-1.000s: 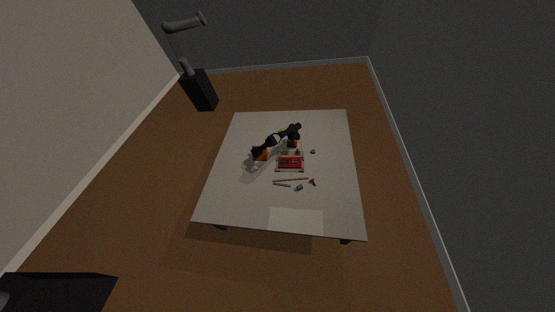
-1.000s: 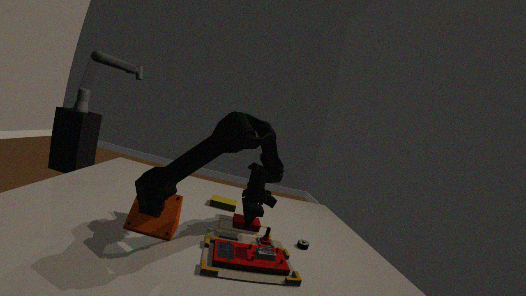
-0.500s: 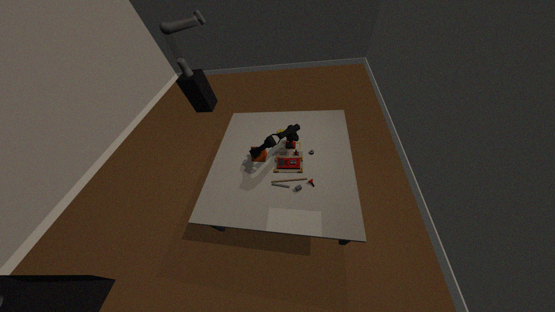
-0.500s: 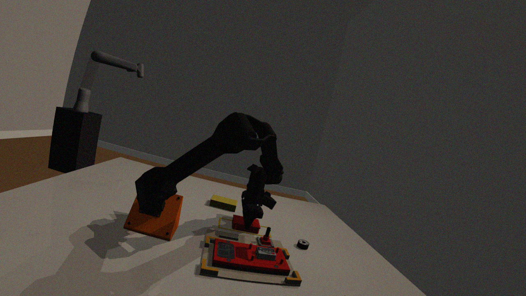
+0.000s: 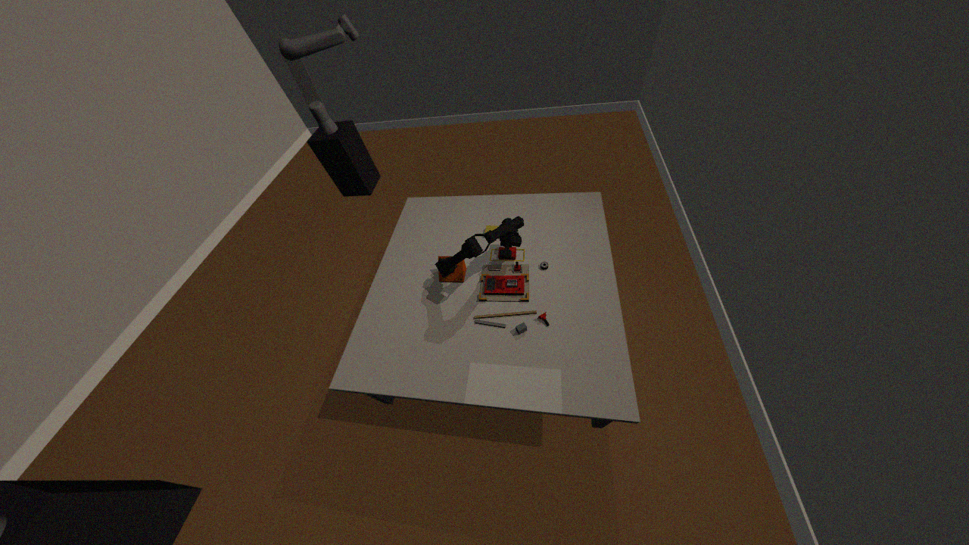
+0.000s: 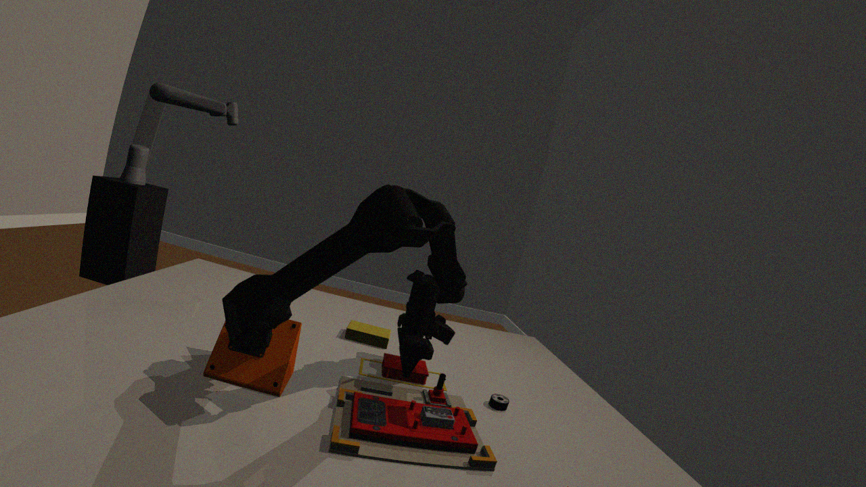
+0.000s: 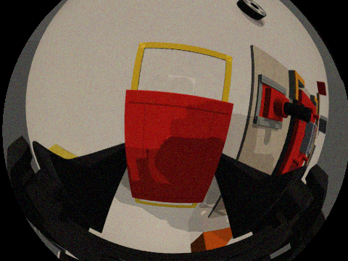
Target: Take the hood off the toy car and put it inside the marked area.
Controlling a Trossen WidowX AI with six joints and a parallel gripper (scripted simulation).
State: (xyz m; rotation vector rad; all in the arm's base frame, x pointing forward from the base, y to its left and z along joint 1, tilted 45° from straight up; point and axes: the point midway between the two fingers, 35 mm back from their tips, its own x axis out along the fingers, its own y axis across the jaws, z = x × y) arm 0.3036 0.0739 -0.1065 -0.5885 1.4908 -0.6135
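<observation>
My gripper tip is now right at the red hood. From my gripper tip the other things lie so: wooden stick: 10 mm ahead, 370 mm to the right, 10 mm below; then yellow block: 90 mm behind, 170 mm to the left; then black wheel: 200 mm ahead, 80 mm to the right.
</observation>
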